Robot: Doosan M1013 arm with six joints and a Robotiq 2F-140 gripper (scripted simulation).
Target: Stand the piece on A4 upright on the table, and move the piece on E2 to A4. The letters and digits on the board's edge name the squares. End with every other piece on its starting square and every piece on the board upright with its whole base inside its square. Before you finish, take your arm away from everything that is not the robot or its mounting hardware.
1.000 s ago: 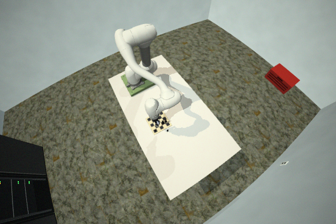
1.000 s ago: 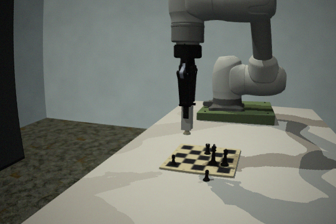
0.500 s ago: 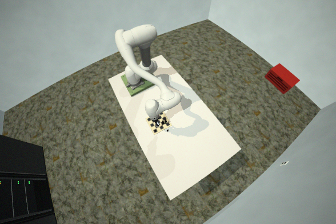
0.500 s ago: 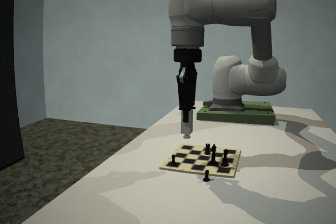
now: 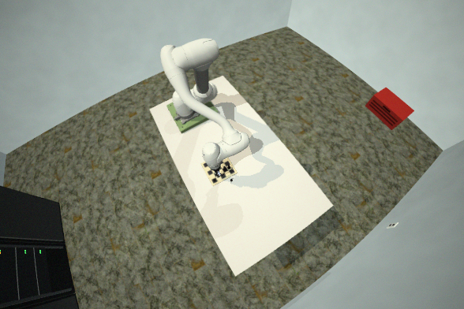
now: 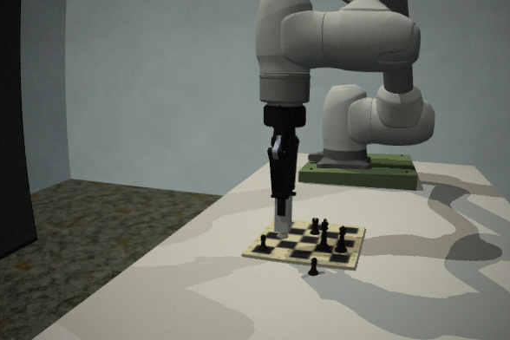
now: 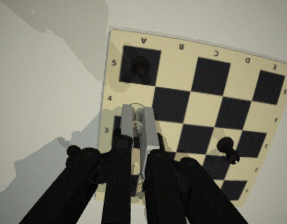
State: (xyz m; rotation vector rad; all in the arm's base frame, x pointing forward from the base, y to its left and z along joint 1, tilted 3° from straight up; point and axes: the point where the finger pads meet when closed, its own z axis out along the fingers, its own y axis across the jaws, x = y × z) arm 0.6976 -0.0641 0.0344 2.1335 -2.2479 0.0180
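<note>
Now: hand 7 cm past the chessboard, 4 cm to the right of it and 8 cm above it. From my hand the other things lie so: white piece 3 cm below; then black rook 11 cm behind, 5 cm to the left, 6 cm below.
</note>
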